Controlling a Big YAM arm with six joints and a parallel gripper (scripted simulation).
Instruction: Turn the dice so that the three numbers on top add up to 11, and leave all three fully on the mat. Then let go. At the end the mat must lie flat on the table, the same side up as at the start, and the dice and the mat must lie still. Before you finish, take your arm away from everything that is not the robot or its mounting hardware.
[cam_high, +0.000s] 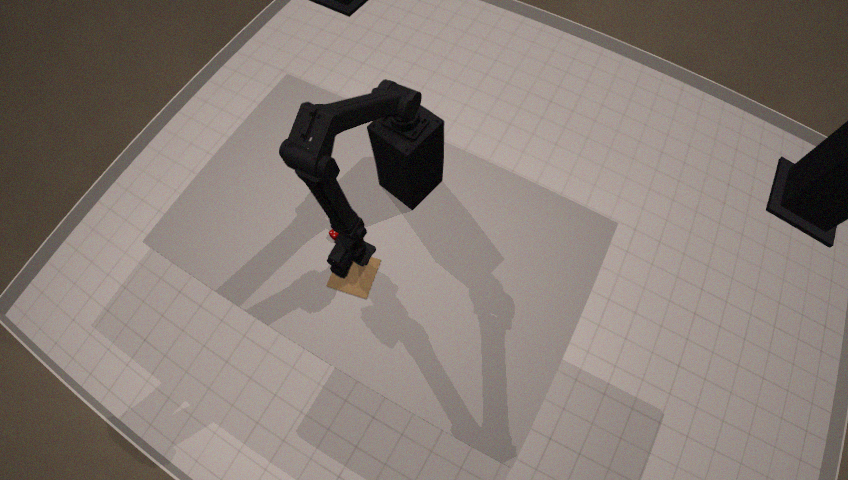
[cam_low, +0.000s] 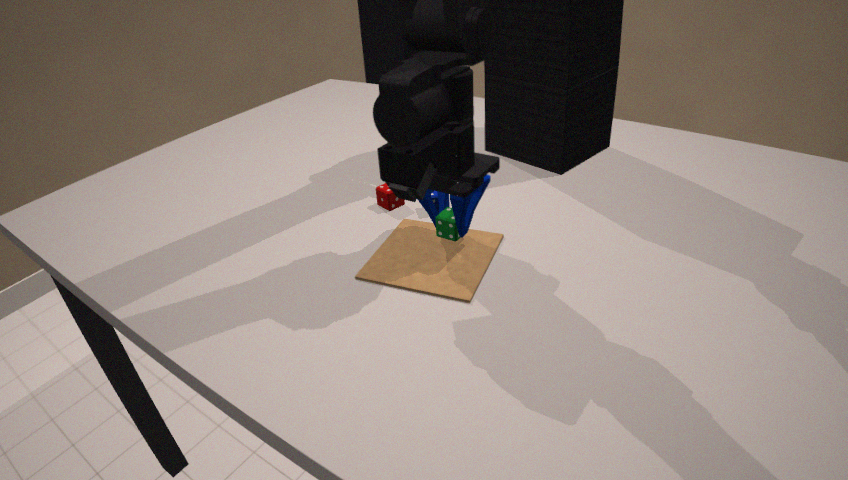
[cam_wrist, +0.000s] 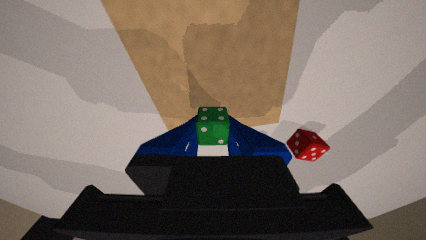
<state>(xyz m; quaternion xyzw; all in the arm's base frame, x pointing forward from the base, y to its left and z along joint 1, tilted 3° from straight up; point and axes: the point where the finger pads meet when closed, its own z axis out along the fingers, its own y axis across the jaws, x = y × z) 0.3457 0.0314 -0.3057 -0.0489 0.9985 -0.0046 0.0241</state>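
Now: hand right at the green die. The rest, counted from my hand: tan mat 5 cm ahead, 2 cm below; red die 13 cm to the right, 3 cm behind; blue die 6 cm to the right, 5 cm behind.
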